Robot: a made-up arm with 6 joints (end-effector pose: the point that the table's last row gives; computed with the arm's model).
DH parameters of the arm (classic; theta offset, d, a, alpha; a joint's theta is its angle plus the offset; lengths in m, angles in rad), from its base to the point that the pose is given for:
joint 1: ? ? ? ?
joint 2: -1.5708 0 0.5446 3.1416
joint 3: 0 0 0 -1.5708
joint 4: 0 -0.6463 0 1.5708
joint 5: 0 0.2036 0 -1.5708
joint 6: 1.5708 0 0 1.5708
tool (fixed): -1.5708 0 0 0
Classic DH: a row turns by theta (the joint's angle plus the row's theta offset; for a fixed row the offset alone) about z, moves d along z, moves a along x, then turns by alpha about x.
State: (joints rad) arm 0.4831 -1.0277 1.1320 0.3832 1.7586 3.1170
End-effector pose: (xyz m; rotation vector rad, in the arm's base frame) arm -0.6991 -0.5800 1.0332 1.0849 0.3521 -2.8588
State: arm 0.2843 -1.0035 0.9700 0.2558 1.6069 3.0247
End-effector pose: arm -0.6742 -0.4022 1.1237 0.6620 -0.0110 -3.0696
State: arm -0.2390 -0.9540 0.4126 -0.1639 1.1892 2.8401
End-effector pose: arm -0.3202 -0.1287 1.1977 -0.8995 -0.3649 -2.9656
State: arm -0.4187 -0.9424 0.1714 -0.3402 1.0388 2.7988
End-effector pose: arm -0.1643 -0.1370 1.1267 -1.3732 -0.1844 -2.6769
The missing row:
joint 1: 0 0.2566 0 -1.5708
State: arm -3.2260 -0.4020 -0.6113 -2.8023 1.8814 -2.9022
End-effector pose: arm -0.4198 -0.1572 0.5572 -2.6552 -0.4127 1.4560
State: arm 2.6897 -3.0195 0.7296 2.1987 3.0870 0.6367
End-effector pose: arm 0.4002 -0.3272 -0.7882 -1.0531 -1.7962 -2.1390
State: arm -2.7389 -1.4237 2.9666 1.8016 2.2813 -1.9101
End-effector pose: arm 0.5291 0.1748 -0.3394 1.5106 -1.4797 0.1531
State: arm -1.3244 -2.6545 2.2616 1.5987 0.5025 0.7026
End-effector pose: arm 0.0238 -0.0715 -0.8164 -0.9634 0.9613 0.5051
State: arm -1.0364 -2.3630 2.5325 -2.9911 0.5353 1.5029
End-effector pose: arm 0.0231 0.3562 -0.7722 1.8052 0.9517 -2.1280
